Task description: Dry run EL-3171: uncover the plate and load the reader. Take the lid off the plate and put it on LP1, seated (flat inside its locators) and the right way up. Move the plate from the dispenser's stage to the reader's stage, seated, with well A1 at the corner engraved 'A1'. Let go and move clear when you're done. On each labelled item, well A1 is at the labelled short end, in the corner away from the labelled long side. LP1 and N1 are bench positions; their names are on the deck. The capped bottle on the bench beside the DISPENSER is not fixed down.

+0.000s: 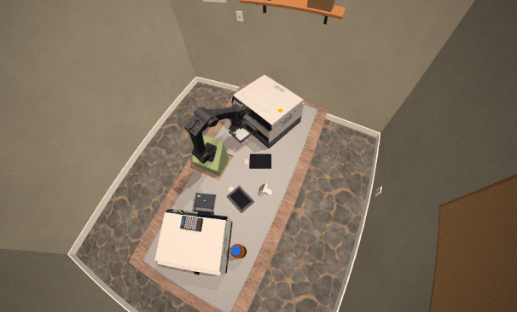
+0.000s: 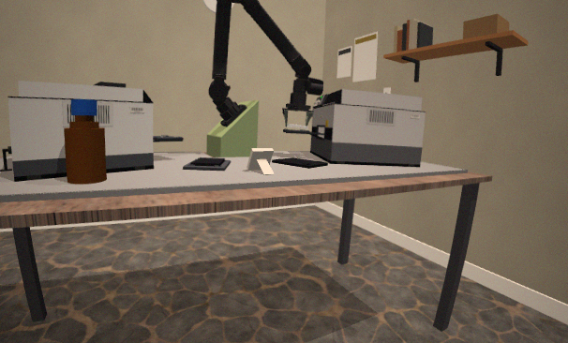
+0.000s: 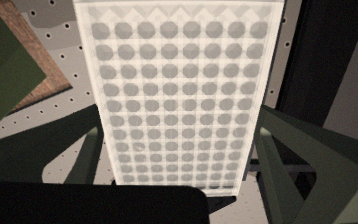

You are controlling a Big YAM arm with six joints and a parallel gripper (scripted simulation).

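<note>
Right now the lidded white well plate is right at my hand. The rest, counted from my hand: black pad 220 mm ahead, 100 mm to the right, 130 mm below; dark lid 220 mm ahead, 420 mm to the right, 120 mm below; grey pad 220 mm ahead, 420 mm to the right, 130 mm below.
</note>
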